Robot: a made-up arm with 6 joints. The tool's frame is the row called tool. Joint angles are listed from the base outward. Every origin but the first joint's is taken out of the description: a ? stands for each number. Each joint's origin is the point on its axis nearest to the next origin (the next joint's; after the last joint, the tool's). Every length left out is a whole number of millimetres.
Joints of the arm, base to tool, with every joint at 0 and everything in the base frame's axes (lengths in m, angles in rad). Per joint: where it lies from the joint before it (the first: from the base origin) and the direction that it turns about. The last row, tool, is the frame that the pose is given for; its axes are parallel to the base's.
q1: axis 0 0 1 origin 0.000 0.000 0.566
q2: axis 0 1 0 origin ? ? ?
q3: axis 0 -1 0 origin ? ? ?
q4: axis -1 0 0 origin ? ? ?
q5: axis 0 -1 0 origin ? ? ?
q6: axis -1 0 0 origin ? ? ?
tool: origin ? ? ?
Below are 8 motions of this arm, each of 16 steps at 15 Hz.
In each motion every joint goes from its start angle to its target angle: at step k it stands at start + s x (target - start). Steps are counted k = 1, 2, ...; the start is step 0. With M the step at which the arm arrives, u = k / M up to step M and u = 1 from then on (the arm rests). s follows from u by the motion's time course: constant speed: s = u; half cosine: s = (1 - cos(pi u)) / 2; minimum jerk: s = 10 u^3 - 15 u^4 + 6 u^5.
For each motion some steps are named. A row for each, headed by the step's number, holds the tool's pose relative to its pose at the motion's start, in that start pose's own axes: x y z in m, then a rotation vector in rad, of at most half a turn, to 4 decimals.
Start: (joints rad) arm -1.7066 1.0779 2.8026 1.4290 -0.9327 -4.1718
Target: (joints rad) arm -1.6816 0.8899 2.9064 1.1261 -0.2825 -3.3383
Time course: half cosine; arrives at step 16
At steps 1, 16:
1: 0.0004 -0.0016 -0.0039 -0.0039 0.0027 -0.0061
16: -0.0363 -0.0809 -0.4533 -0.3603 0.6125 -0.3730

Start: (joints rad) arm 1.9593 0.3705 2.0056 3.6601 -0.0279 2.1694
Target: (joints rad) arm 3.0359 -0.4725 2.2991 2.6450 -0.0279 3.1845
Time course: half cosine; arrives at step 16
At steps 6, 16:
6: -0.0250 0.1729 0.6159 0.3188 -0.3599 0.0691
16: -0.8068 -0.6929 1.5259 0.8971 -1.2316 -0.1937

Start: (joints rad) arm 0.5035 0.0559 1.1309 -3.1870 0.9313 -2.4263
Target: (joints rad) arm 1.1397 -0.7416 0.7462 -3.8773 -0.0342 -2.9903
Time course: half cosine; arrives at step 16
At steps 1, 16:
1: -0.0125 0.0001 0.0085 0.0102 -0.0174 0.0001
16: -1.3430 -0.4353 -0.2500 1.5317 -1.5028 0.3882

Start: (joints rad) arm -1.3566 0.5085 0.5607 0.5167 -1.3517 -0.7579
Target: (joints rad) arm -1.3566 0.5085 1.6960 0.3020 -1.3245 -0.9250
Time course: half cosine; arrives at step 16
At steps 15, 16:
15: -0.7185 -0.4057 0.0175 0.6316 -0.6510 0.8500
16: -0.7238 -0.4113 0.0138 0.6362 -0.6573 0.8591

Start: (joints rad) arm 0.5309 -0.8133 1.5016 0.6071 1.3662 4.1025
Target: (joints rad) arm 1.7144 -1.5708 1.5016 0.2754 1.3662 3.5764
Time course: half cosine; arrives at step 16
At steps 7, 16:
7: -0.1977 0.8727 0.6680 -0.1720 -0.3462 0.3862
16: -1.0866 2.3342 0.6371 -0.6261 -0.5491 0.8623

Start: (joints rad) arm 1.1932 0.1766 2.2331 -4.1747 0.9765 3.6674
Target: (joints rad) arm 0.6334 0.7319 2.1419 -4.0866 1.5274 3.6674
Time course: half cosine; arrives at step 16
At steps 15, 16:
15: -0.4606 -0.5694 -1.0741 0.2535 1.2028 -0.2051
16: -0.4718 -0.5746 -1.0802 0.2586 1.2128 -0.2084

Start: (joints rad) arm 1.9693 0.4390 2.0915 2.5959 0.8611 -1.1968
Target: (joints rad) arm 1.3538 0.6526 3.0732 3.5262 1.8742 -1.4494
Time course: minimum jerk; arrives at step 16
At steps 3, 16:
3: -0.0249 0.0084 -0.0113 -0.0518 0.0351 0.0333
16: -0.7384 0.1884 -0.1514 -0.4161 1.2271 0.3606

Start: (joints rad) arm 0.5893 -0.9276 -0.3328 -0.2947 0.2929 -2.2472
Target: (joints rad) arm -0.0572 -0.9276 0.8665 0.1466 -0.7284 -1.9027
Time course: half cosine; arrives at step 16
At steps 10, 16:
10: -0.2308 -0.0102 -0.6512 -0.8833 -0.0477 0.2381
16: -0.4130 -0.2077 -0.8626 -1.2404 -0.1921 0.4293

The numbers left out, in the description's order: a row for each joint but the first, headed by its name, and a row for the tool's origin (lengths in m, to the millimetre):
q2: 0.119 0.000 0.000
q3: 0.000 0.000 1.286
q4: 0.727 0.000 0.217
q5: 0.000 0.000 0.000
q6: 0.267 0.000 0.000
tool: 0.000 0.000 0.000

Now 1 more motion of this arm.
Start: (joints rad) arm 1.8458 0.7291 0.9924 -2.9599 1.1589 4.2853
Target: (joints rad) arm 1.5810 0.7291 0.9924 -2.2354 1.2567 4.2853
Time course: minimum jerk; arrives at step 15
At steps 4, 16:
4: 0.0067 -0.0240 -0.0752 -0.0103 0.0996 -0.0246
16: -0.0556 -0.1443 -0.6101 -0.0705 0.8398 -0.1316

